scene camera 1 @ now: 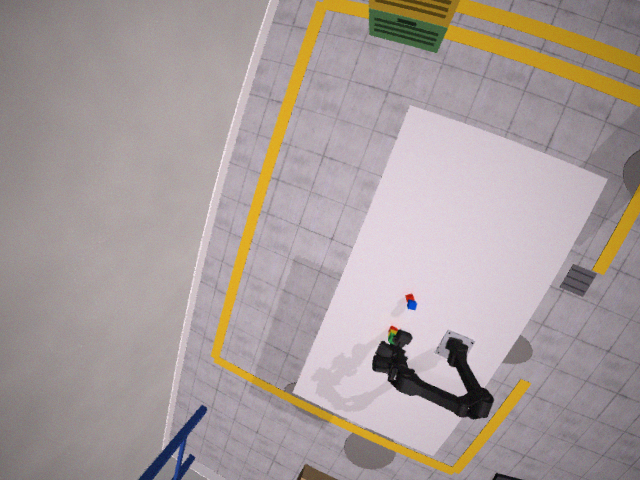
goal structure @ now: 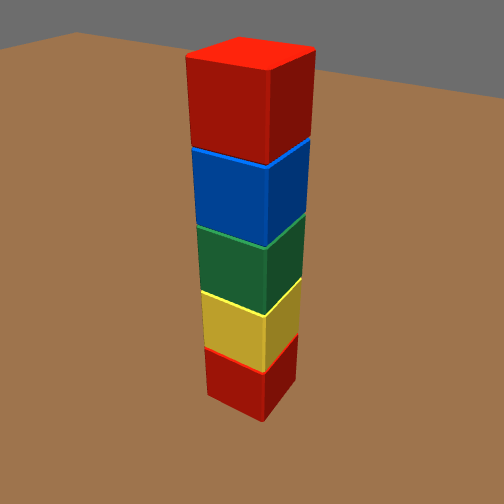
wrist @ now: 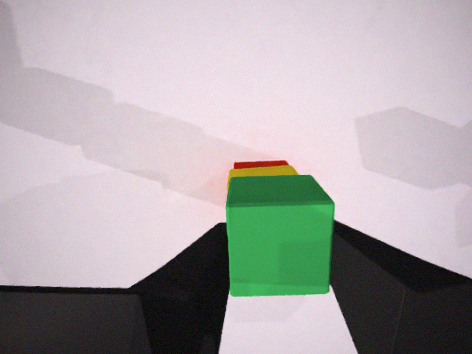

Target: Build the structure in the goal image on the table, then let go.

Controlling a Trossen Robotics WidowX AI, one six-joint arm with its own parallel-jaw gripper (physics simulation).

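Places are measured from the arm's base along level axes (x ahead, y left, z up), in metres.
Pixels of known places: gripper, fingertip midpoint: (scene camera 1: 393, 338) (wrist: 275, 232); arm's base at its link origin: (scene camera 1: 454, 344).
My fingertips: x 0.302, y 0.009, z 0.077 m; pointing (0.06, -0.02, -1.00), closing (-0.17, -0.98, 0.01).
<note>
For each thing: its top centre in the pictures, then the offset to it from my fingertips. Level surfaces: height alone.
- green block at its top centre: (wrist: 281, 253) (scene camera 1: 393, 340) dx +0.001, dy +0.000, dz +0.017 m
- yellow block at its top centre: (wrist: 268, 221) (scene camera 1: 393, 336) dx -0.004, dy +0.002, dz -0.021 m
- blue block at its top centre: (scene camera 1: 412, 306) dx -0.045, dy -0.168, dz -0.020 m
- white table at its surface level: dz -0.086 m
My gripper (scene camera 1: 393, 341) (wrist: 275, 232) is shut on a green block (scene camera 1: 391, 338) (wrist: 280, 247), with one black finger on each side of it in the wrist view. A yellow block (scene camera 1: 394, 333) (wrist: 261, 171) shows just behind the green one, and a red block (scene camera 1: 392, 328) (wrist: 260, 164) shows behind the yellow. Green hides most of both in the wrist view, so I cannot tell whether they touch or how their heights compare. A blue block (scene camera 1: 412, 305) and another red block (scene camera 1: 409, 297) are close together farther up the table in the scene view.
The white table (scene camera 1: 465, 206) extends far beyond the blocks. The arm's base plate (scene camera 1: 440, 348) is right of the gripper in the scene view, and the arm bends round below it. The blue and second red blocks are up and right of the gripper.
</note>
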